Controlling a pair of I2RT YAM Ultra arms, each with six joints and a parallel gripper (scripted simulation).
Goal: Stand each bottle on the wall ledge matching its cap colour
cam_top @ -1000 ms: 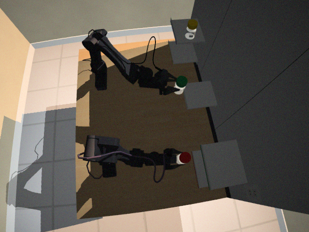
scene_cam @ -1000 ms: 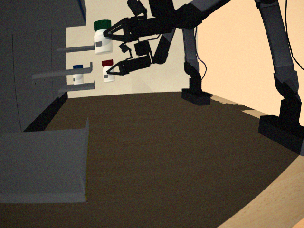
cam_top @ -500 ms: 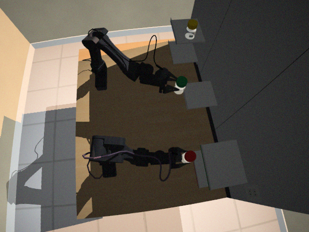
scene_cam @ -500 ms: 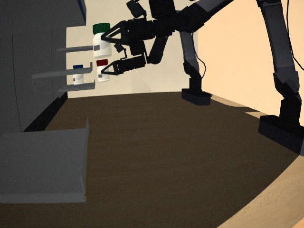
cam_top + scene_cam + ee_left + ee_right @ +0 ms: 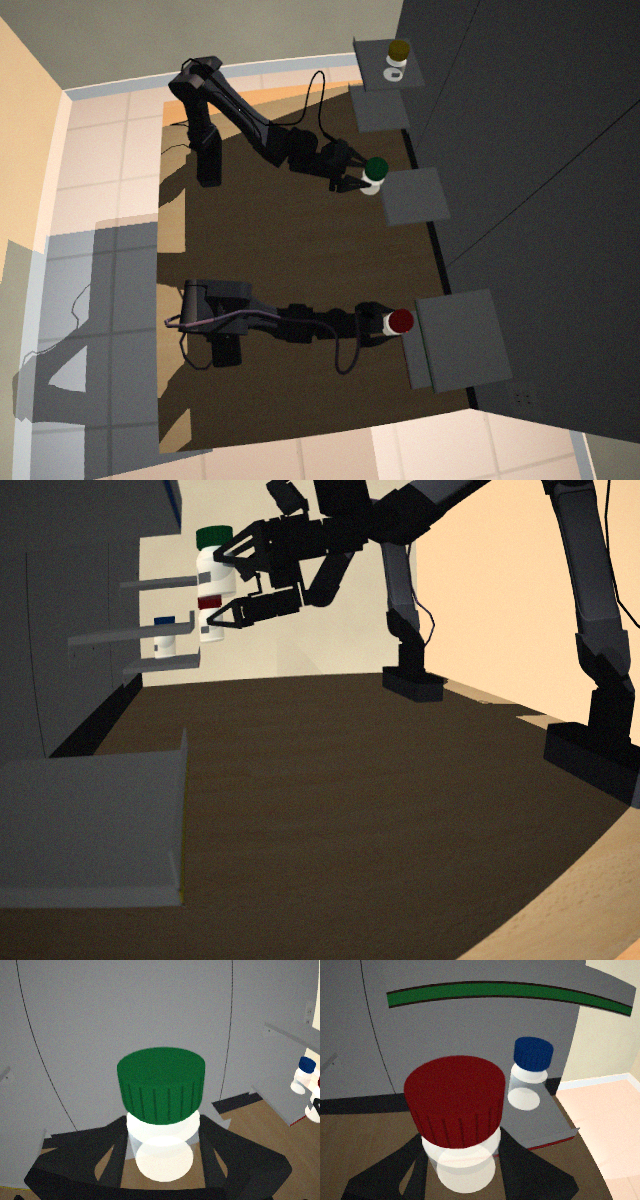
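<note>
My left gripper is now 60 mm short of the blue strip and 370 mm to the right of it. From my left hand the other things lie so: red-capped bottle: 360 mm to the right, 100 mm below; green-capped bottle: 10 mm ahead, 10 mm below; yellow-capped bottle: 150 mm ahead, 310 mm to the left, 50 mm above.
Right now my right hand is 360 mm to the right of the green-capped bottle, 90 mm below it and 10 mm short of it. From my right hand the other things lie so: red-capped bottle (right at my right hand); then green strip (100 mm above, 70 mm to the right, 30 mm ahead); then blue-capped bottle (110 mm to the right, 110 mm ahead, 40 mm below).
</note>
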